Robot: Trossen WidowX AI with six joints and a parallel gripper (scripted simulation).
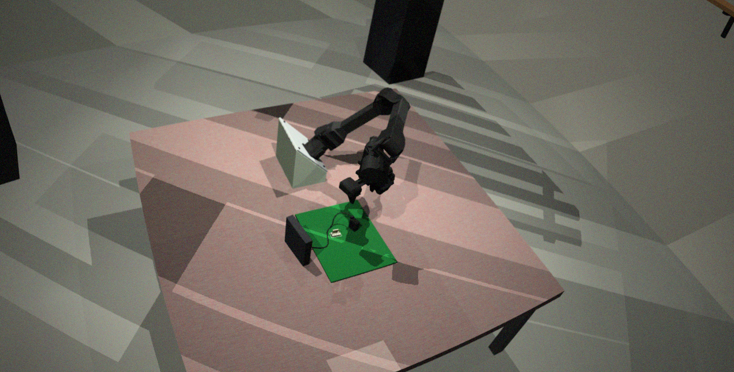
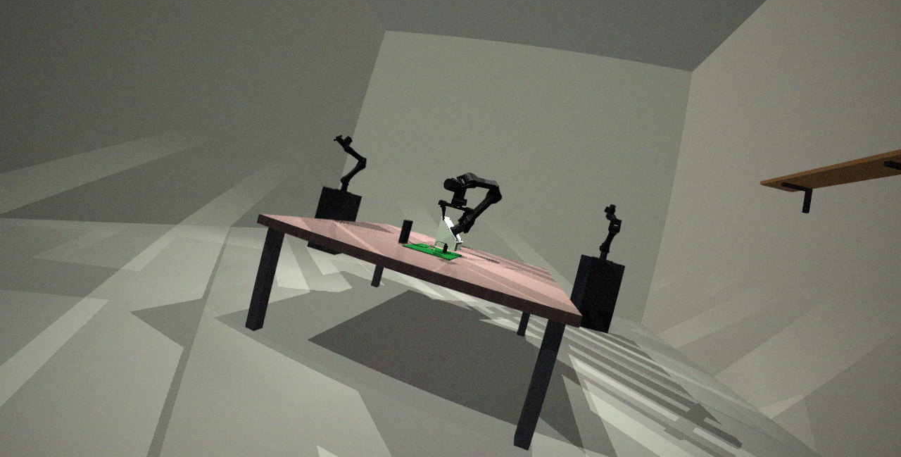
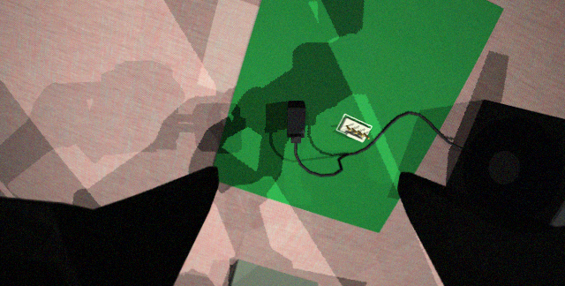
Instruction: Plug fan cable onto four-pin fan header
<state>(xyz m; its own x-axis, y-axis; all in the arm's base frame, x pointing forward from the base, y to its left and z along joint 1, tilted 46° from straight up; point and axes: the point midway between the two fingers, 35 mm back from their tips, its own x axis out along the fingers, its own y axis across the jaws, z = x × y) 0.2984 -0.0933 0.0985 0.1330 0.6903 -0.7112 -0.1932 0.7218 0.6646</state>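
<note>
The dark fan plug lies 1 cm behind my gripper tip and 14 cm below it. Also, from my gripper tip: black fan (21 cm to the right, 11 cm below); then green board (2 cm ahead, 5 cm to the right, 18 cm below); then white four-pin header (1 cm behind, 7 cm to the right, 17 cm below).
</note>
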